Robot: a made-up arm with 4 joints.
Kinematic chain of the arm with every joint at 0, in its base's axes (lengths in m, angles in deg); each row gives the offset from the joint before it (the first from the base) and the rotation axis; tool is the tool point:
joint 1: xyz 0 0 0.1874 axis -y
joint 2: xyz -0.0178 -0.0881 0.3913 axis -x
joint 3: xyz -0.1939 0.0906 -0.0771 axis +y
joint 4: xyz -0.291 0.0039 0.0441 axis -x
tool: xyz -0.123 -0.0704 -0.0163
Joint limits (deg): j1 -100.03..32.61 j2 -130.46..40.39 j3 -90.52..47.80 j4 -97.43..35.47
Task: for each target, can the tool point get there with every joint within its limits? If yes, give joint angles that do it. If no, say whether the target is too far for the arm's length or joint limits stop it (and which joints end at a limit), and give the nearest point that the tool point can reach.
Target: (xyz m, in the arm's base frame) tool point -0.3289 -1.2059 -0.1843
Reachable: no: too far | nearest point -0.2696 -0.3828 0.0257 | short by 0.852 m
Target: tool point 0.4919 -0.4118 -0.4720
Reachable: no: joint limits stop it (at a limit: joint 1, joint 3, joint 4) | nearest point -0.1031 -0.2185 0.0065 | short by 0.788 m
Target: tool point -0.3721 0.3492 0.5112
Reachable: yes | joints -4.69 -73.51 -65.19 -12.38
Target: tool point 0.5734 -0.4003 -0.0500
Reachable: no: joint limits stop it (at a limit: joint 1, joint 3, joint 4) | nearest point 0.6171 -0.3181 0.5217 | short by 0.579 m
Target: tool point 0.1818 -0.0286 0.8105
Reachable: yes | joints -86.92 -5.62 -13.81 -30.31
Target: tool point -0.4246 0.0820 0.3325
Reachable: yes | joints -18.07 -16.02 -52.66 -45.88
